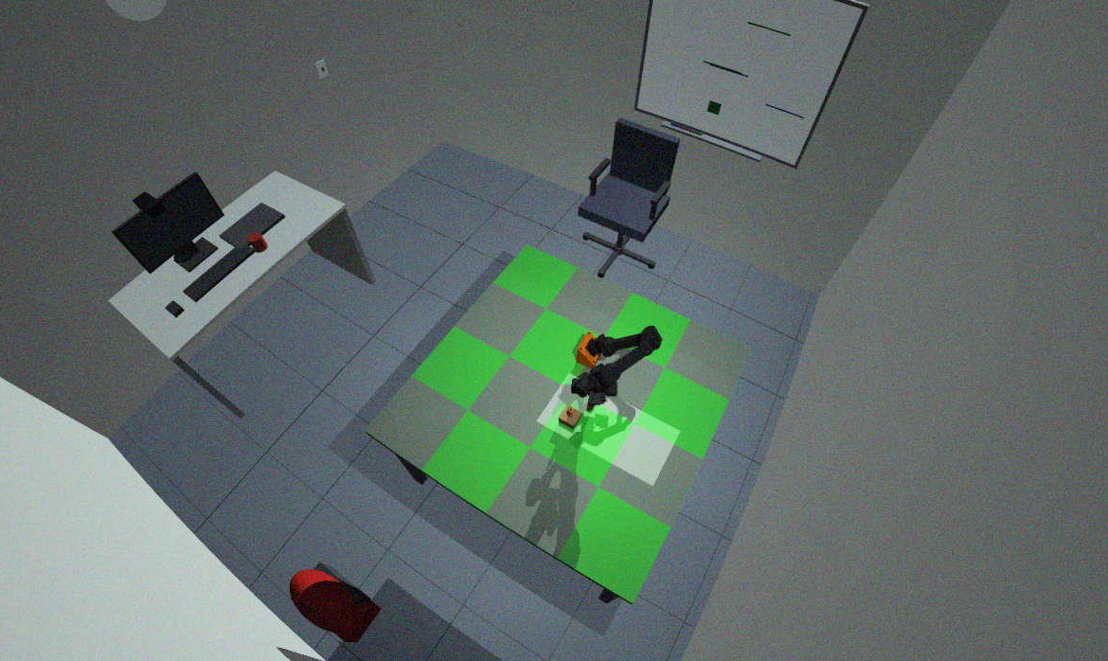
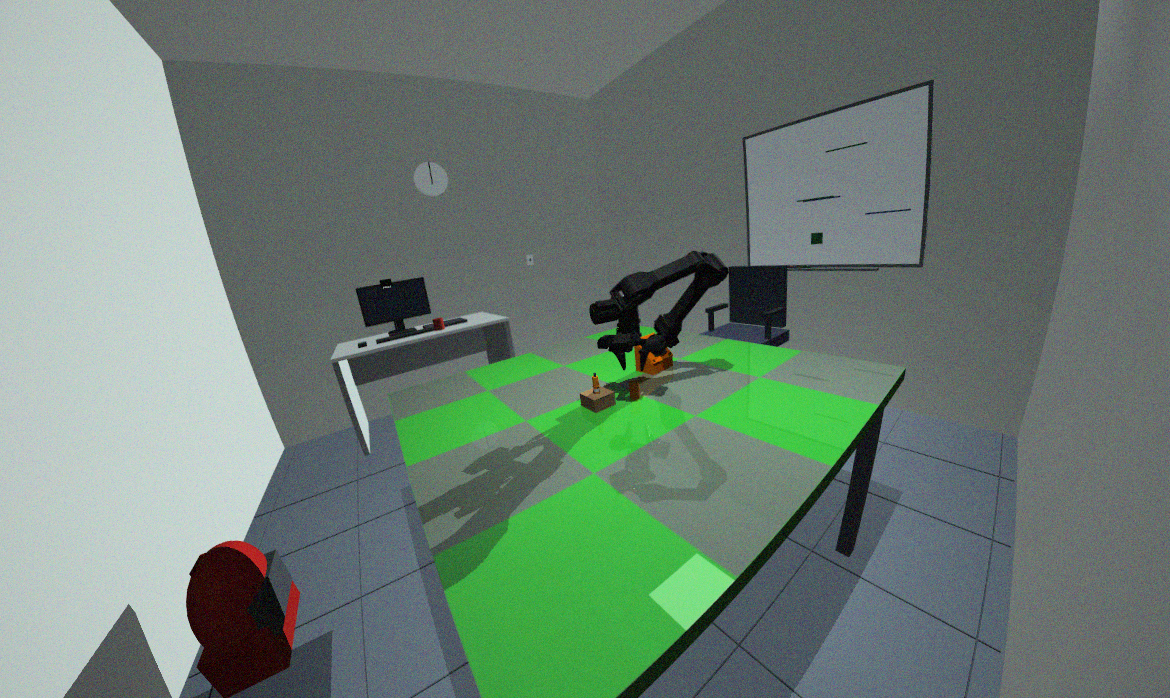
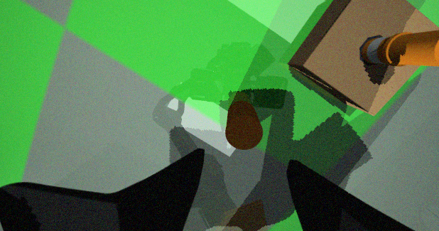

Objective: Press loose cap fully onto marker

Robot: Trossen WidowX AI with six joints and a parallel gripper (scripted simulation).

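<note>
Now: gripper tip 60 mm above the orange marker cap. The rest, counted from my gripper tip: holder block 100 mm ahead, 50 mm to the right, 70 mm below.
</note>
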